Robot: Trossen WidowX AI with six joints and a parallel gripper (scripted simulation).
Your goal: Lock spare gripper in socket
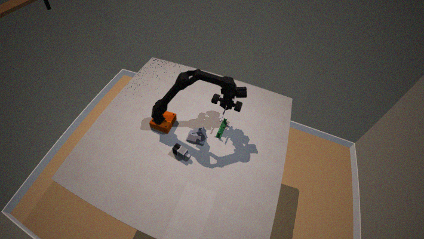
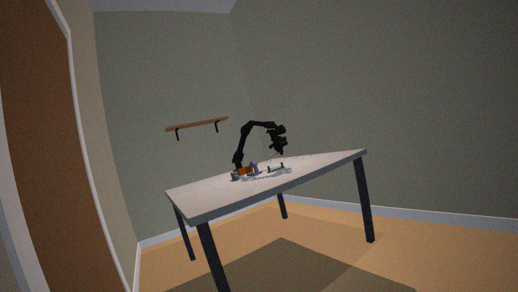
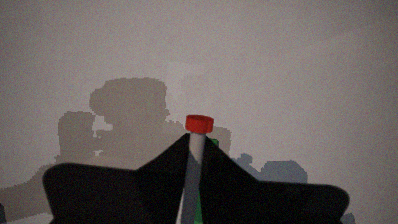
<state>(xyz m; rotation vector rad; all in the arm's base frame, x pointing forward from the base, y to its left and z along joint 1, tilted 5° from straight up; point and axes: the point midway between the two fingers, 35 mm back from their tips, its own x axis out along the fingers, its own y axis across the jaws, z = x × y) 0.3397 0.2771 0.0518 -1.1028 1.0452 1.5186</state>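
The green pin rest lies 90 mm to the right of my gripper tip, 70 mm below it and 30 mm ahead of it. From my gripper tip the other things lie so: spare gripper: 390 mm to the right, 80 mm behind, 70 mm below; then mount: 230 mm to the right, 50 mm behind, 40 mm below.
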